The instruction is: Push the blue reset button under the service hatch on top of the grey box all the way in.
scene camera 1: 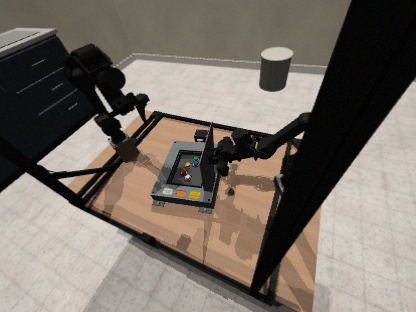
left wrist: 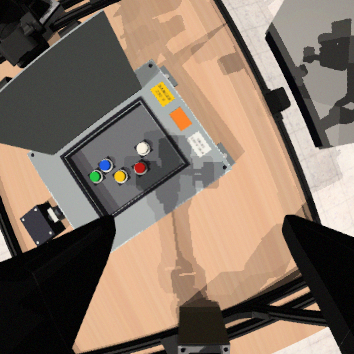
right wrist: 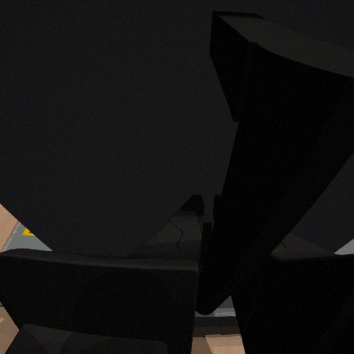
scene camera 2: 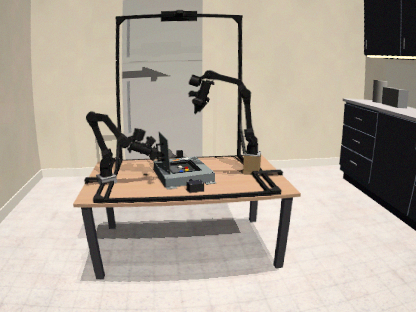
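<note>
The grey box [scene camera 1: 163, 183] [scene camera 2: 202, 176] [left wrist: 53, 173] sits mid-table with its dark service hatch [scene camera 1: 208, 164] [scene camera 2: 164, 152] [left wrist: 70, 88] [right wrist: 105, 123] standing upright. In the open recess the blue button [scene camera 1: 195, 163] [left wrist: 105, 165] lies beside the green one [scene camera 1: 195, 158] [left wrist: 95, 176], with yellow [left wrist: 120, 175], red [left wrist: 140, 168] and white [left wrist: 142, 148] buttons nearby. My right gripper [scene camera 1: 213, 152] [scene camera 2: 158, 151] is shut on the hatch's handle on its outer face. My left gripper [scene camera 1: 140, 108] [scene camera 2: 197, 106] [left wrist: 199, 223] is open and empty, high above the table, well clear of the box.
A small black box [scene camera 1: 201, 135] [scene camera 2: 195, 185] [left wrist: 38, 225] stands by the grey box's edge. A tan block [scene camera 1: 126, 149] [scene camera 2: 251, 163] carries the left arm's base. Black frame rails [scene camera 1: 145, 125] ring the table. A grey bin [scene camera 1: 275, 69] stands on the floor.
</note>
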